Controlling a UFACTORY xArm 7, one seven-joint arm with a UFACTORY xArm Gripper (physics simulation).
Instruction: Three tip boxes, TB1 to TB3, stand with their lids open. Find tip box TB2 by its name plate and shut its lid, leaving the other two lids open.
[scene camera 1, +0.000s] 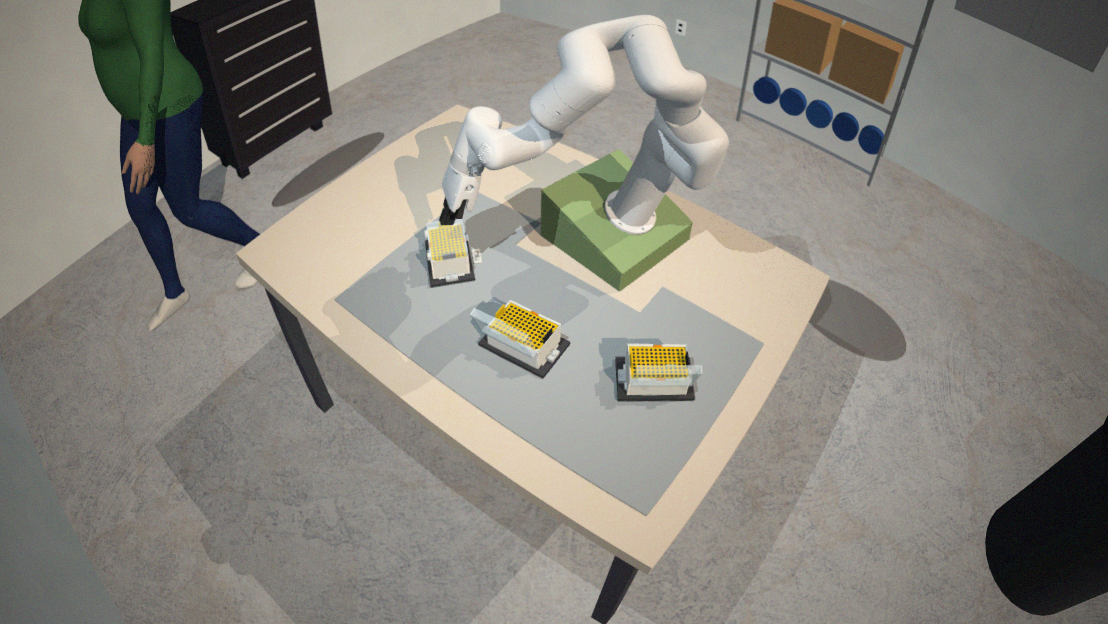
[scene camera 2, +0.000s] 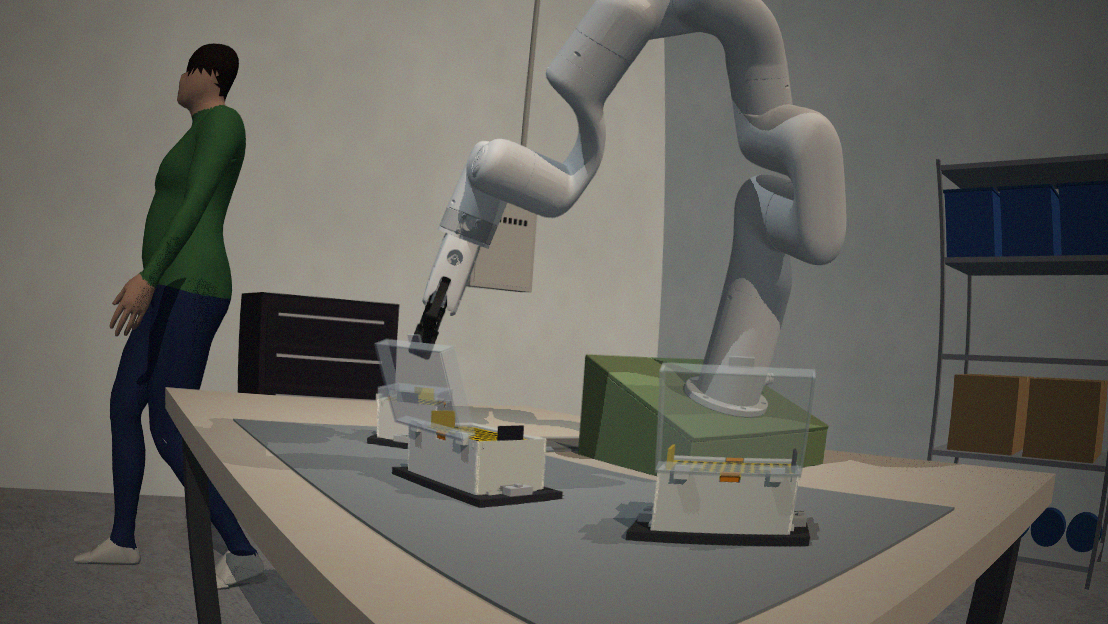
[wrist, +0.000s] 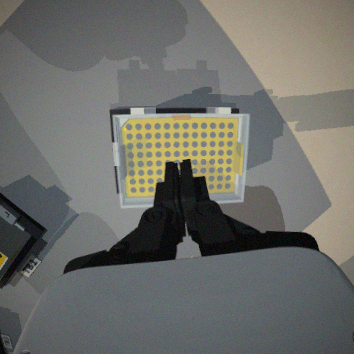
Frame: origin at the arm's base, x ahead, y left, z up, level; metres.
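Where they show: gripper, fingertip midpoint: (scene camera 1: 446, 222) (scene camera 2: 418, 355) (wrist: 181, 178); arm's base, origin of the base link: (scene camera 1: 629, 212).
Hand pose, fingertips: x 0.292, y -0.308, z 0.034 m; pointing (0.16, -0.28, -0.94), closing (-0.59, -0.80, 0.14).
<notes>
Each offset is from my fingertips to the top centre of the thing. "*": to the spot under its first point. Level surfaces: height alone.
Tip box TB2 (scene camera 1: 451, 268) (scene camera 2: 390, 414) stands at the left end of the grey mat; its side name plate {* 0.051 m back, 0.039 m left, 0.121 m down} (scene camera 1: 476, 255) is too small to read in scene camera 1. Its clear lid {* 0.000 m ahead, 0.003 m left, 0.046 m down} (scene camera 1: 448, 238) (wrist: 235, 199) lies down over the yellow tip rack; I cannot tell whether it is latched. My gripper (scene camera 1: 452, 219) (wrist: 181, 178) is shut and empty, its tips over the lid near one long edge; contact is unclear. The middle box {* 0.182 m ahead, 0.324 m left, 0.024 m down} (scene camera 1: 521, 347) (scene camera 2: 465, 465) and the right box {* 0.101 m ahead, 0.575 m left, 0.057 m down} (scene camera 1: 659, 386) (scene camera 2: 724, 503) have their clear lids {* 0.187 m ahead, 0.300 m left, 0.010 m down} (scene camera 2: 422, 379) {* 0.114 m ahead, 0.589 m left, 0.004 m down} (scene camera 2: 736, 403) standing open.
The green base block (scene camera 1: 620, 248) (scene camera 2: 628, 410) carries the arm behind the mat {0.123 m down} (scene camera 1: 542, 410) on the wooden table {0.126 m down} (scene camera 1: 325, 310). A person (scene camera 1: 158, 147) (scene camera 2: 189, 217) stands beyond the table's left end. A dark drawer cabinet (scene camera 1: 255, 77) and a shelf rack stand farther back.
</notes>
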